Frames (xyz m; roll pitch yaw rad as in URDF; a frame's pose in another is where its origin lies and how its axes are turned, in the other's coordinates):
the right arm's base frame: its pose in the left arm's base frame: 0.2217 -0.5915 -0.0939 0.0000 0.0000 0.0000
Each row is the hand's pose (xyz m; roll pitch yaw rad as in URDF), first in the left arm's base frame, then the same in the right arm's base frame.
Working: the left arm's base frame: its pose in the right arm's base frame: -0.2217 0.5915 0.0939 0.0000 0.0000 0.0000

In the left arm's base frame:
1: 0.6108 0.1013 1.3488 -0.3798 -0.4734 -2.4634
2: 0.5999 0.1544 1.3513 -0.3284 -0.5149 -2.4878
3: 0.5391 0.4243 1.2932 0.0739 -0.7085 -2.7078
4: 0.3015 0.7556 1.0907 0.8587 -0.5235 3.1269
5: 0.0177 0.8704 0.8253 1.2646 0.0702 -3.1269
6: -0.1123 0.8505 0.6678 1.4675 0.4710 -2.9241
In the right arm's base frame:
1: 0.3891 0.6928 1.4427 -0.3798 -0.4734 -2.4634
2: 0.3782 0.7459 1.4452 -0.3284 -0.5149 -2.4878
3: 0.3174 1.0158 1.3871 0.0739 -0.7085 -2.7078
4: 0.0798 1.3471 1.1846 0.8587 -0.5235 3.1269
5: -0.2040 1.4619 0.9192 1.2646 0.0702 -3.1269
6: -0.3340 1.4420 0.7617 1.4675 0.4710 -2.9241

